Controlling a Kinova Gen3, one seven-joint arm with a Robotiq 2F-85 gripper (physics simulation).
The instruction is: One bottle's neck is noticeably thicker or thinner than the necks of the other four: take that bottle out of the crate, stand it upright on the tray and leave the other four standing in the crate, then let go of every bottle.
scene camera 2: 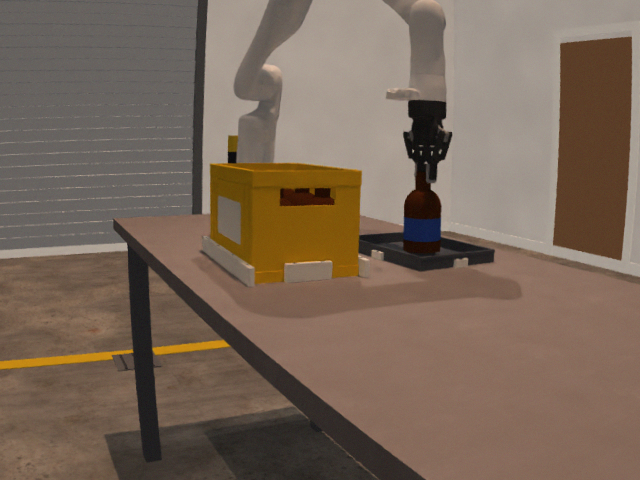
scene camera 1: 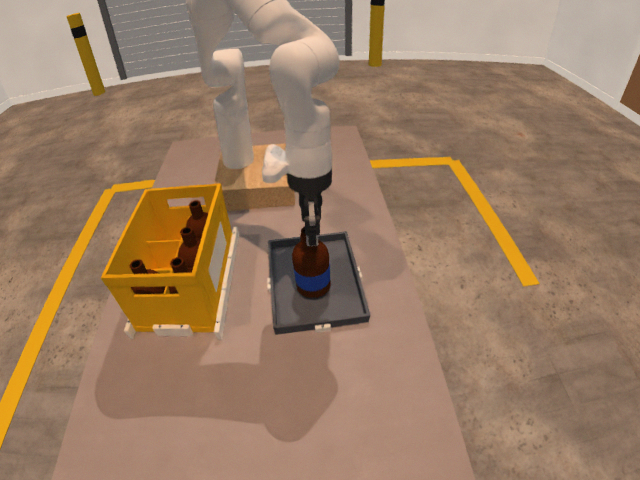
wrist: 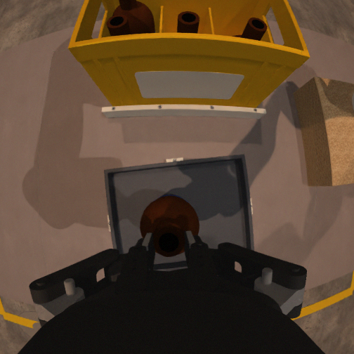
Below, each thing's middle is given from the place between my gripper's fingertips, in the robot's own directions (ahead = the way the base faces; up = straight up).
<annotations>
My hand is 20 cm to the left of the long strip (scene camera 1: pixel 222 307) and 13 cm above it.
</annotations>
